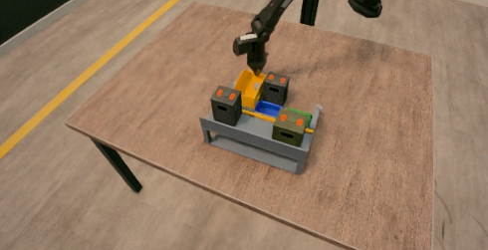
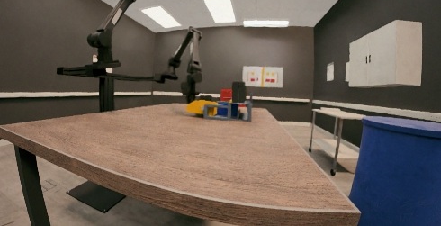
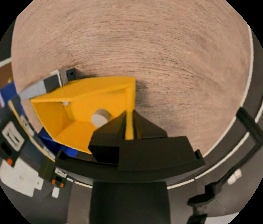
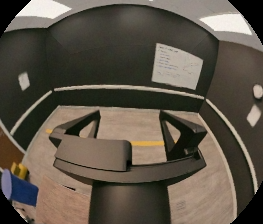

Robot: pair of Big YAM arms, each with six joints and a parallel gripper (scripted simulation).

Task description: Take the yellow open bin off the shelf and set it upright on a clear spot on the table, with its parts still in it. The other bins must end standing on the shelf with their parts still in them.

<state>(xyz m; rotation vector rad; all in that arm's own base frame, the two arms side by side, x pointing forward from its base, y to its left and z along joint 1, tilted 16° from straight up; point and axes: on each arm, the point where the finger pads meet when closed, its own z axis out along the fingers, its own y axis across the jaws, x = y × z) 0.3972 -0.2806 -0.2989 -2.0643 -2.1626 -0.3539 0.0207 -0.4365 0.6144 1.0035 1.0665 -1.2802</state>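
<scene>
My left hand is 80 mm short of the yellow open bin and 10 mm to the right of it. From my left hand the other things lie so: grey shelf 220 mm ahead, 140 mm to the left, 10 mm above; then dark lidded bin 60 mm ahead, 120 mm to the left.
</scene>
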